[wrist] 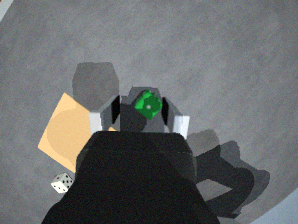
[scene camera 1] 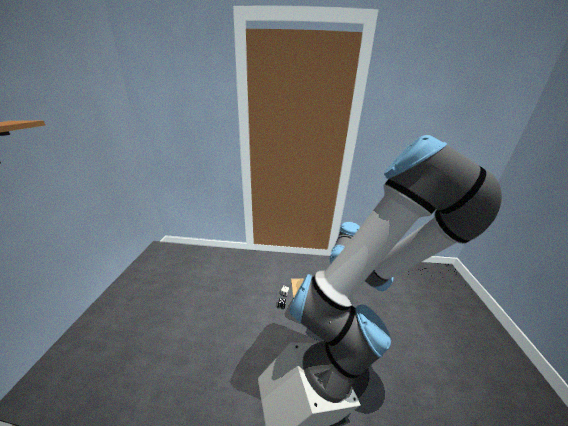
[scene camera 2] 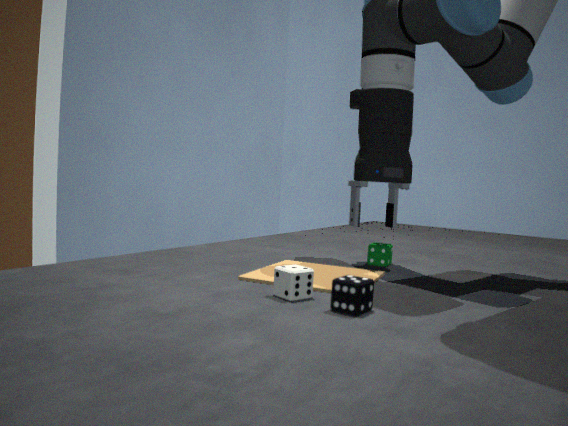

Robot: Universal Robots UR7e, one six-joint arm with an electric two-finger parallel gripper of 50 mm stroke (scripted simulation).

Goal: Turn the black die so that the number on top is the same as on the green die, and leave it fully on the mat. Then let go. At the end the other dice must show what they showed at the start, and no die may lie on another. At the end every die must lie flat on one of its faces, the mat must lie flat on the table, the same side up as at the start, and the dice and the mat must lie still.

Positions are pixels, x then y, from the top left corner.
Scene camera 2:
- my gripper: 372,226
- black die: 353,295
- mat: 323,274
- white die: 292,282
